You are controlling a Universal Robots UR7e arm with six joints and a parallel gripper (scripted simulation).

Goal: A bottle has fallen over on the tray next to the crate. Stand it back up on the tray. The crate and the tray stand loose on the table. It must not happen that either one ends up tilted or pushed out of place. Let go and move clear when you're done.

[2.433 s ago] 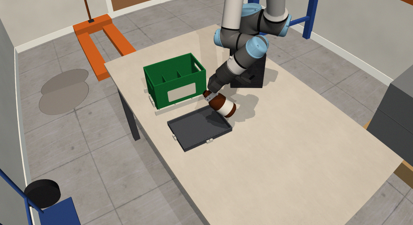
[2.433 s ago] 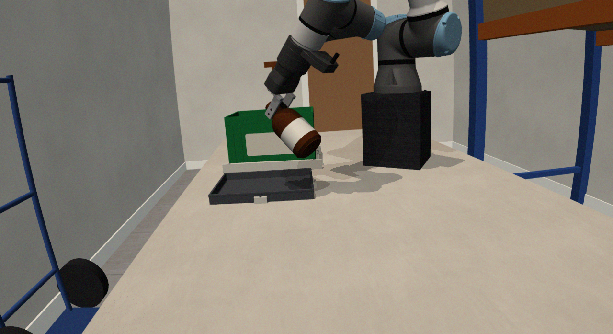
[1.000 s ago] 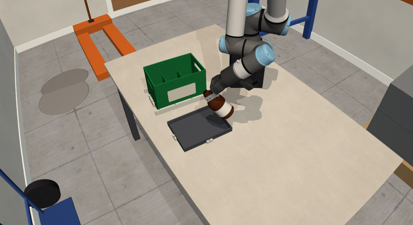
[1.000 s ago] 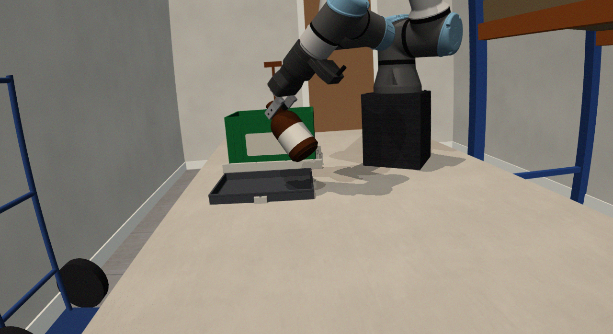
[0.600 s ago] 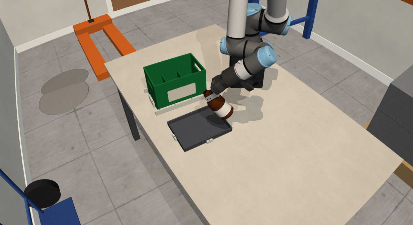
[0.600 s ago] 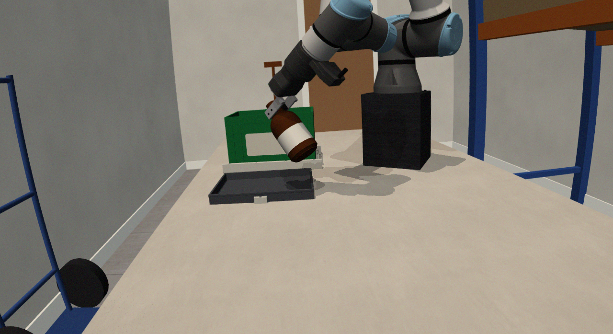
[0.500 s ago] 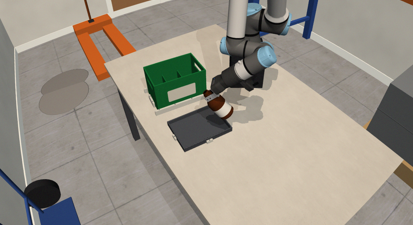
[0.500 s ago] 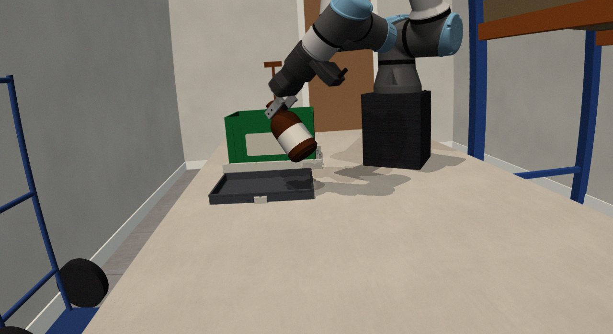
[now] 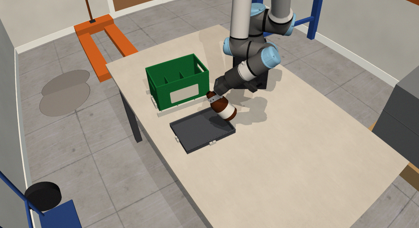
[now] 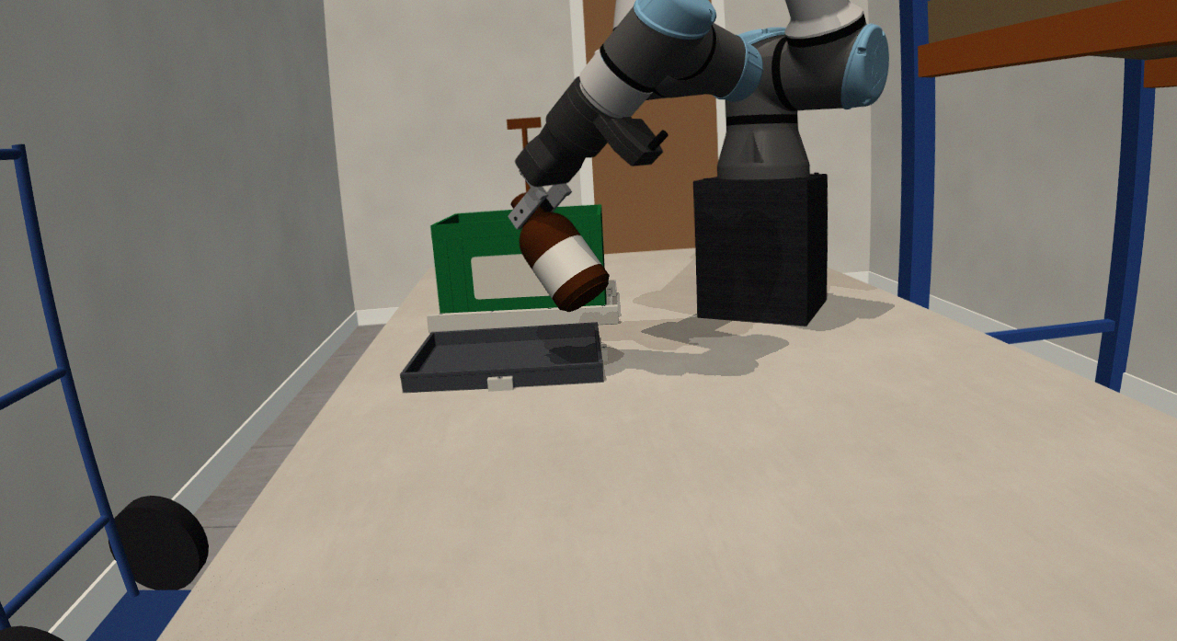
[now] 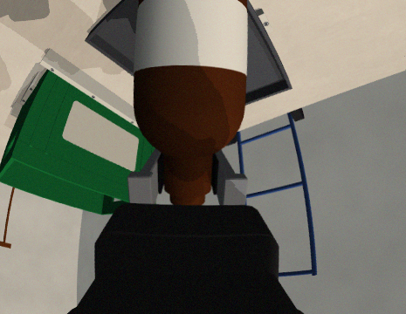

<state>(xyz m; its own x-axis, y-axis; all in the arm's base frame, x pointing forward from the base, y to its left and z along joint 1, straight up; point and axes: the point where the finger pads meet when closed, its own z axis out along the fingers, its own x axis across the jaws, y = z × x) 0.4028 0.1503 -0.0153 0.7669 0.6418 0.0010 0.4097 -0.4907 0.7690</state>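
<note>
The brown bottle is 40 mm below my hand, 20 mm to the left of it and 20 mm behind it. Round my hand: green crate 300 mm to the right, 120 mm below, 30 mm behind; then tray 190 mm below, 40 mm ahead, 30 mm to the right.
</note>
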